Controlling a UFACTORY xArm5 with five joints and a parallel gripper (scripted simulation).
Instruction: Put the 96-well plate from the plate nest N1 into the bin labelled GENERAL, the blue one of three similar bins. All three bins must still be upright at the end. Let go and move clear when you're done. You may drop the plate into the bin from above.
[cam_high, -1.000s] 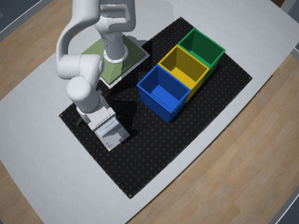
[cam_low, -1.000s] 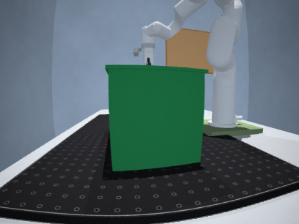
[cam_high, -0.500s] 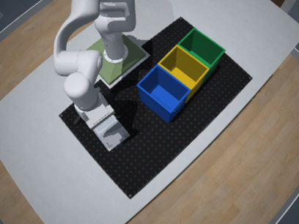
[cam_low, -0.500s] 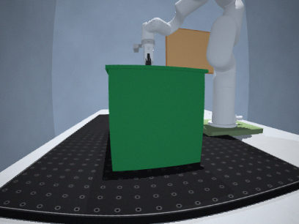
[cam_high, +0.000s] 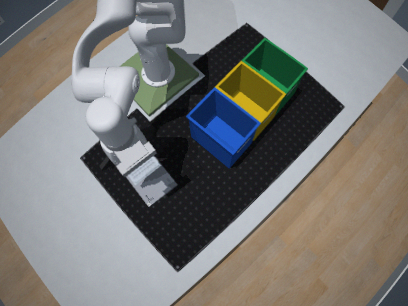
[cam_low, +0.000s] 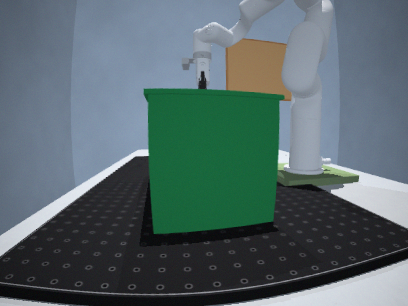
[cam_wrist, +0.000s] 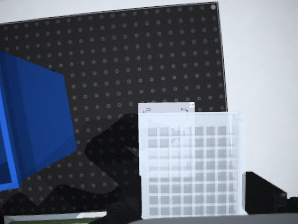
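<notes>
Now: hand 70 mm short of the blue bin, 270 mm to the right of it and 160 mm above it. Round my hand: yellow bin (60 mm ahead, 400 mm to the left, 160 mm below); plate nest N1 (240 mm below); 96-well plate (10 mm below).
</notes>
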